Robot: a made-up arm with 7 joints. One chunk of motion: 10 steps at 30 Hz.
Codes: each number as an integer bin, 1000 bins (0 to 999) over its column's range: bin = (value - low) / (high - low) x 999, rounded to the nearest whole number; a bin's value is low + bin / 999 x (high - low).
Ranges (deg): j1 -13..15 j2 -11..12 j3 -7..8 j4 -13..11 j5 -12..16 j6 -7..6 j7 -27..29
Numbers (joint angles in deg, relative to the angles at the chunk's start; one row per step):
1: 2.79 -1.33 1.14 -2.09 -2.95 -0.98 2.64
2: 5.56 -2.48 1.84 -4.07 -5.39 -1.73 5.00
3: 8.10 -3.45 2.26 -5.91 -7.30 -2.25 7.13
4: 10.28 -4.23 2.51 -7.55 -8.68 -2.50 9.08
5: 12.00 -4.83 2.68 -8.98 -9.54 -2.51 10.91
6: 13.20 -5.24 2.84 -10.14 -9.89 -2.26 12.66
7: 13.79 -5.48 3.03 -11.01 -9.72 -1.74 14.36
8: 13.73 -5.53 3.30 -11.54 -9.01 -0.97 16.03
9: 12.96 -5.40 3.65 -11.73 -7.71 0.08 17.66
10: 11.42 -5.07 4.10 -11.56 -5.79 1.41 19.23
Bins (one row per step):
1: 563 420 542 454 323 463 529
2: 662 370 589 372 236 405 571
3: 753 328 617 295 168 365 609
4: 831 294 633 227 118 346 644
5: 892 268 645 167 88 345 676
6: 935 250 655 119 75 364 708
7: 956 240 668 83 81 404 738
8: 954 238 686 61 107 463 768
9: 926 243 709 53 153 544 797
10: 871 258 739 60 222 646 825

